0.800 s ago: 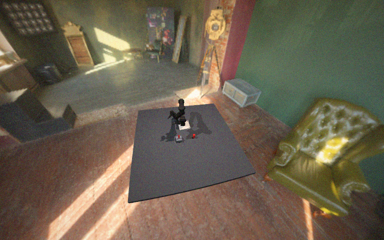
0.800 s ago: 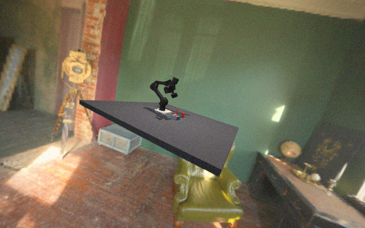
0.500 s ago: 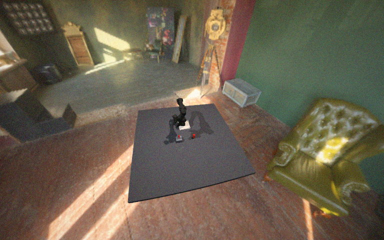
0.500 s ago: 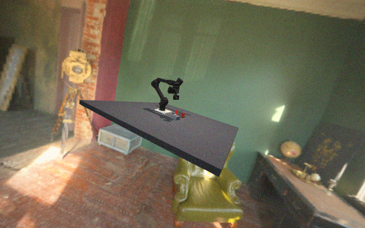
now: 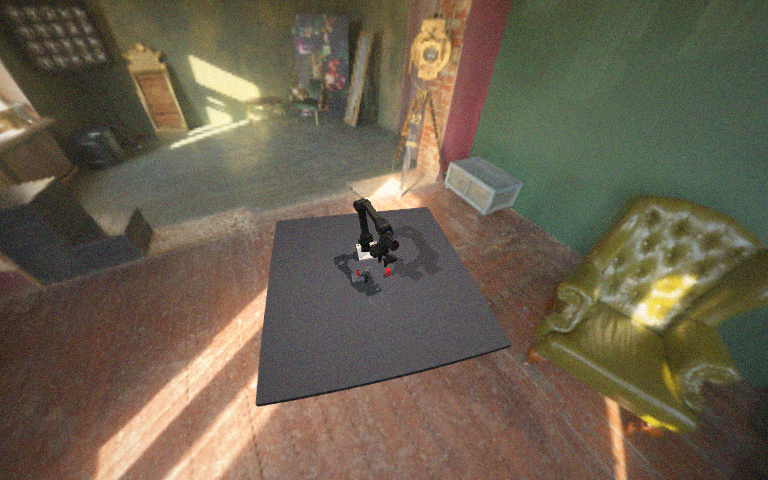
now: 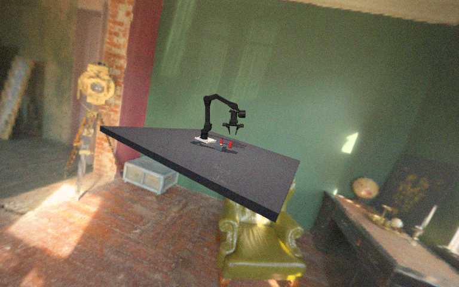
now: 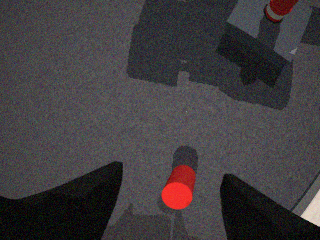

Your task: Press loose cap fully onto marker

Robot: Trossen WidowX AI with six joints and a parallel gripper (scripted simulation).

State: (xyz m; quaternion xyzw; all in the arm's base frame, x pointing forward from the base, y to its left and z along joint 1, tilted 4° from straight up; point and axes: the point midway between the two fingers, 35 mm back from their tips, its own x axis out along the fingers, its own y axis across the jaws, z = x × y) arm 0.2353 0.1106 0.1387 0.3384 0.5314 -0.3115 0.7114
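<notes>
Right now the red cap is 30 mm behind my gripper tip, 40 mm to the left of it and 100 mm below it. Also, from my gripper tip: holder block (20 mm ahead, 150 mm to the right, 110 mm below).
</notes>
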